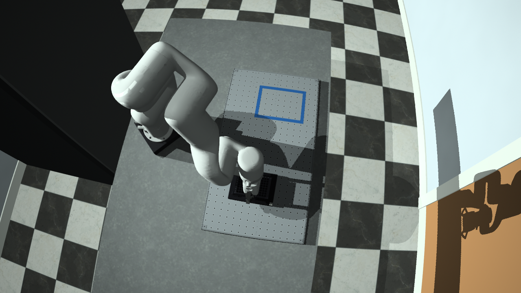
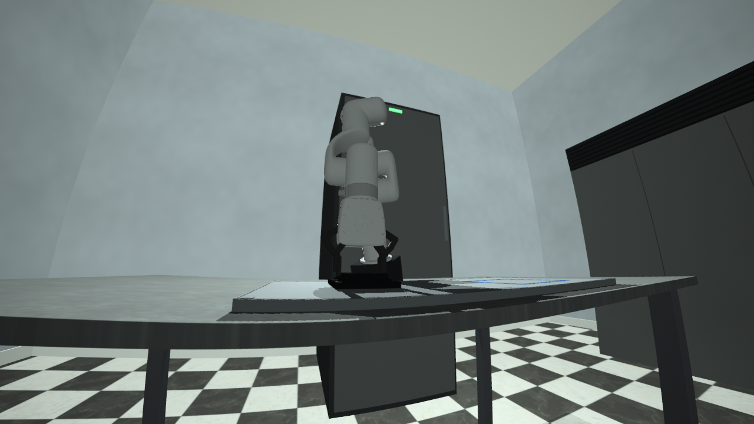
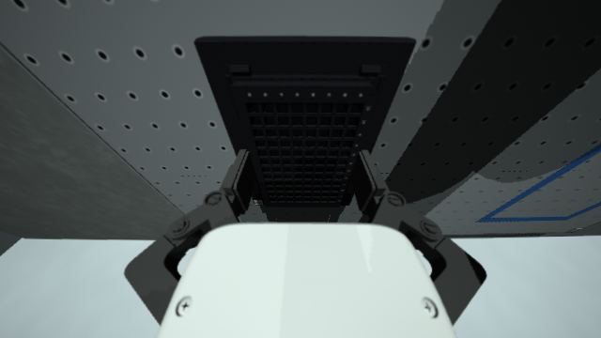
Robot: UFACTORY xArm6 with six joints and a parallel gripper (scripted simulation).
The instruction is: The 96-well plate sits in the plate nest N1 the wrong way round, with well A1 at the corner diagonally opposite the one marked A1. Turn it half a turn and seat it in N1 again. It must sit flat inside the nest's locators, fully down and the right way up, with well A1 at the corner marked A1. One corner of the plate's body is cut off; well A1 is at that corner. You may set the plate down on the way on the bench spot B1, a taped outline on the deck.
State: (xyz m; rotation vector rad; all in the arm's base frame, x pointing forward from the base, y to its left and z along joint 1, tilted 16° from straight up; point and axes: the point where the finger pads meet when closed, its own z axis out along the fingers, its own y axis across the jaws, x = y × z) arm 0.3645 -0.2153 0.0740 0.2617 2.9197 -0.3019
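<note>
Right now my hand is 1 cm above the black 96-well plate. Also, from my hand: small white A1 mark (6 cm ahead, 7 cm to the right, 2 cm below); then black plate nest N1 (2 cm below).
</note>
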